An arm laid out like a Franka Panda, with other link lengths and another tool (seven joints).
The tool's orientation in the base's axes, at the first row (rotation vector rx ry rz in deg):
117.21 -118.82 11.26
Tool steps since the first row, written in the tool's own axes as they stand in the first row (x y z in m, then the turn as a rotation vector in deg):
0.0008 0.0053 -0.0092 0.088 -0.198 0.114
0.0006 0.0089 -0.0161 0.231 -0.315 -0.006
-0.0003 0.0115 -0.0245 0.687 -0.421 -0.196
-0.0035 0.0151 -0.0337 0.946 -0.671 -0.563
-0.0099 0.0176 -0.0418 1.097 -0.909 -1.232
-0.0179 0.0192 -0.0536 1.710 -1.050 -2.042
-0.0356 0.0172 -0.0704 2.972 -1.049 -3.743
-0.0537 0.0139 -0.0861 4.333 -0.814 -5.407
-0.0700 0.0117 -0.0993 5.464 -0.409 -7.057
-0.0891 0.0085 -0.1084 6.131 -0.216 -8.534
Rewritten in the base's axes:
-0.0047 0.0016 0.0094 0.190 -0.118 -0.100
-0.0079 0.0036 0.0162 0.313 -0.229 0.045
-0.0099 0.0066 0.0243 0.429 -0.625 0.336
-0.0129 0.0121 0.0326 0.700 -0.790 0.740
-0.0149 0.0204 0.0390 0.979 -0.775 1.410
-0.0157 0.0311 0.0485 1.167 -1.170 2.338
-0.0125 0.0523 0.0602 1.267 -1.969 4.297
-0.0081 0.0737 0.0706 1.130 -2.868 6.259
-0.0050 0.0927 0.0792 0.824 -3.545 8.160
-0.0011 0.1134 0.0830 0.721 -3.819 9.765

